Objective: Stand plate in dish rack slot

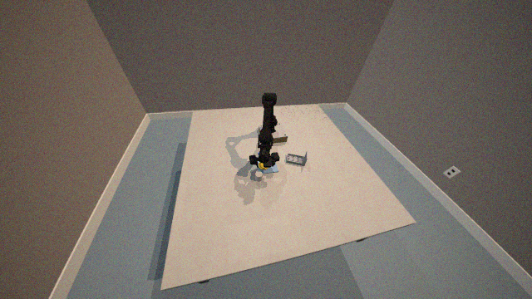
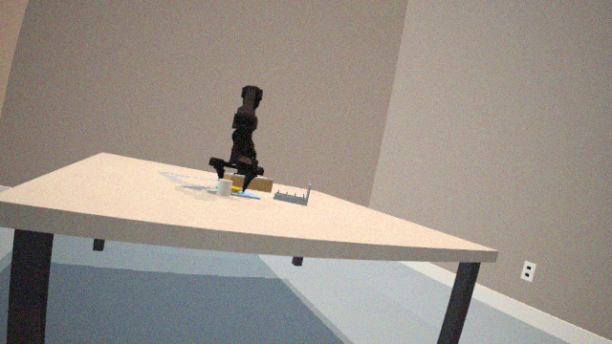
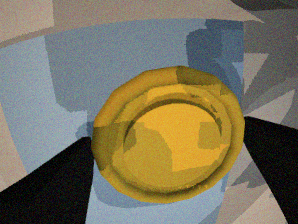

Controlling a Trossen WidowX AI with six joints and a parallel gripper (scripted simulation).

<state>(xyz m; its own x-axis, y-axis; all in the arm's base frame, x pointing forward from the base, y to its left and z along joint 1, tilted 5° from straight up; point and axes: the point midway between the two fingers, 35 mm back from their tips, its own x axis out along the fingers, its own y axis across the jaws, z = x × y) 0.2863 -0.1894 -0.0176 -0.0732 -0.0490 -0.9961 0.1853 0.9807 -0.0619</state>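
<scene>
Now: the grey dish rack 240 mm to the left of my gripper tip, 30 mm ahead of it and 10 mm above it. Also, from my gripper tip: yellow plate: 10 mm above; white cup: 70 mm to the right, 70 mm ahead, 20 mm above; blue utensil: 110 mm behind, 40 mm to the left.
</scene>
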